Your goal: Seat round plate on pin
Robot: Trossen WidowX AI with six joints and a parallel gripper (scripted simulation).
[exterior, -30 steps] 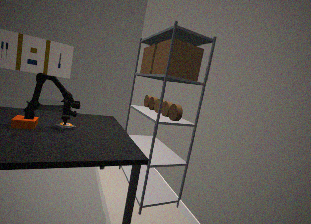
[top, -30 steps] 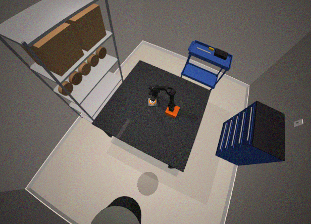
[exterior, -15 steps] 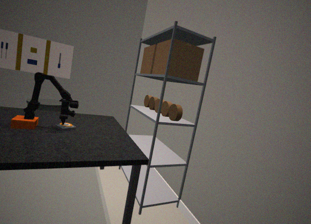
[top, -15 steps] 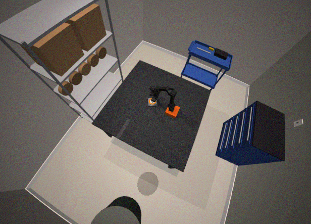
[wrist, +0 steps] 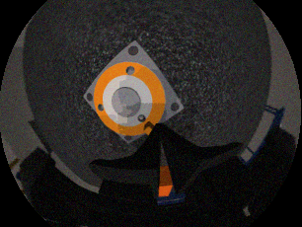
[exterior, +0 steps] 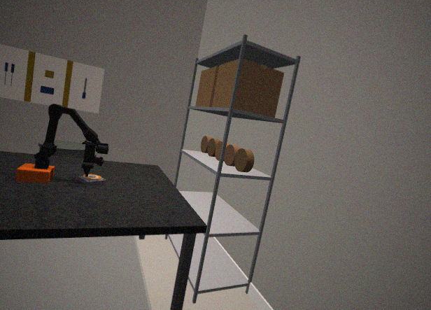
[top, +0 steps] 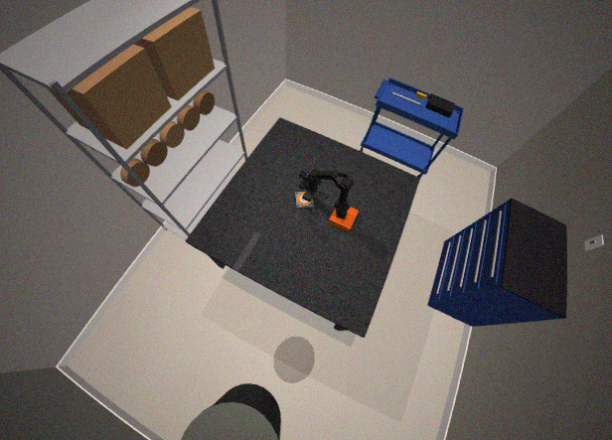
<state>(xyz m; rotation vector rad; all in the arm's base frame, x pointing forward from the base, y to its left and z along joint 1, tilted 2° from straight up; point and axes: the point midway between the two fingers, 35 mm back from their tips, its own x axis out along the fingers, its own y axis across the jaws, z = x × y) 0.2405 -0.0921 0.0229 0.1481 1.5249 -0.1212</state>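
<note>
The grey square base lies 4 cm ahead of my gripper tip, 3 cm to the left of it and 2 cm below it.
</note>
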